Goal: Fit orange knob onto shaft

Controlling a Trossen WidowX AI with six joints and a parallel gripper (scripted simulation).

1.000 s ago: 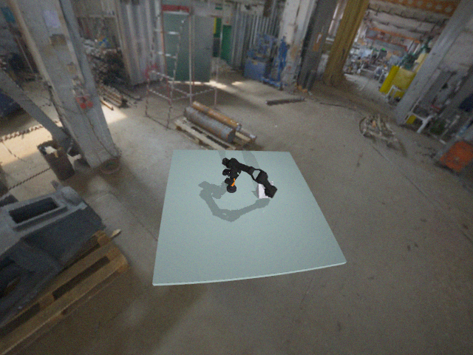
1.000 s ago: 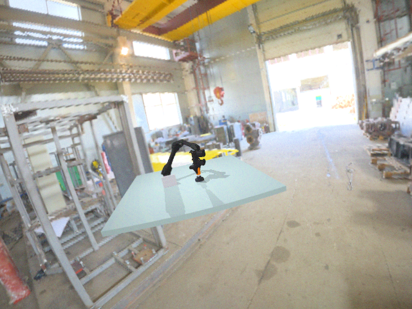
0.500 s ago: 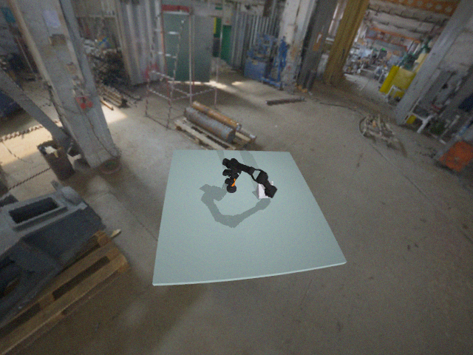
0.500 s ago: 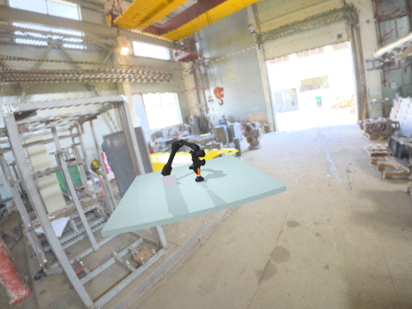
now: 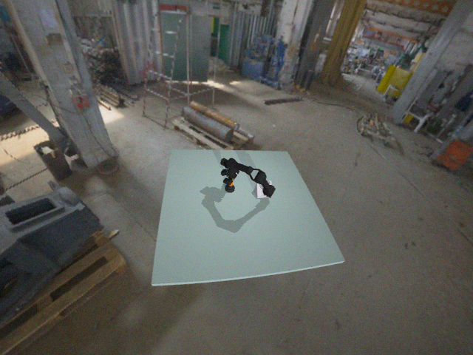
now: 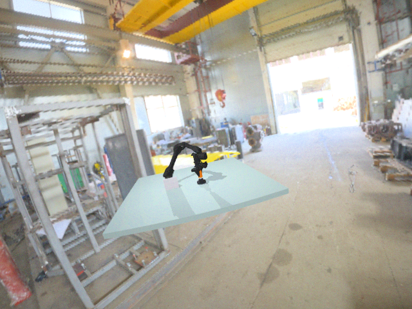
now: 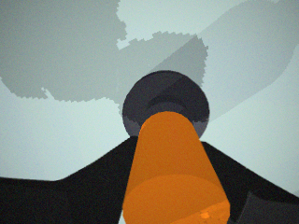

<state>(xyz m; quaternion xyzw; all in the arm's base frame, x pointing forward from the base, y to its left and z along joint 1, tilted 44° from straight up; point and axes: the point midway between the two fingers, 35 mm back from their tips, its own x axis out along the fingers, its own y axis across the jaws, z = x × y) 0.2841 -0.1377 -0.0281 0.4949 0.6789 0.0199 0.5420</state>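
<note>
My gripper tip is 3 cm below the orange knob. Round my gripper tip: dark round pedestal 4 cm below.
</note>
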